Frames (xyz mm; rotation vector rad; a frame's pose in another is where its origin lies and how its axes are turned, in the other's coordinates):
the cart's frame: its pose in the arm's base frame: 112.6 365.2 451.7 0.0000 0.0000 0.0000
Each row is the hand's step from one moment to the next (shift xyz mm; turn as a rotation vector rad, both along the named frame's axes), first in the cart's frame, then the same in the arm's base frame.
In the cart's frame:
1: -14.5 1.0 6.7 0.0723 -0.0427 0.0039
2: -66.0 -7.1 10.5 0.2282 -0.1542 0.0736
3: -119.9 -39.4 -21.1 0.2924 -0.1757 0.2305
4: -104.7 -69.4 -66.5 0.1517 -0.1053 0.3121
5: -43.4 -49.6 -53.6 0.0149 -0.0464 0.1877
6: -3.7 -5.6 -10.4 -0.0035 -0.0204 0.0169
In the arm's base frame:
1: -14.5 1.0 6.7 0.0723 -0.0427 0.0039
2: -66.0 -7.1 10.5 0.2282 -0.1542 0.0736
3: -119.9 -39.4 -21.1 0.2924 -0.1757 0.2305
4: -104.7 -69.4 -66.5 0.1517 -0.1053 0.3121
5: -43.4 -49.6 -53.6 0.0149 -0.0464 0.1877
6: -3.7 -5.6 -10.4 -0.0035 -0.0204 0.0169

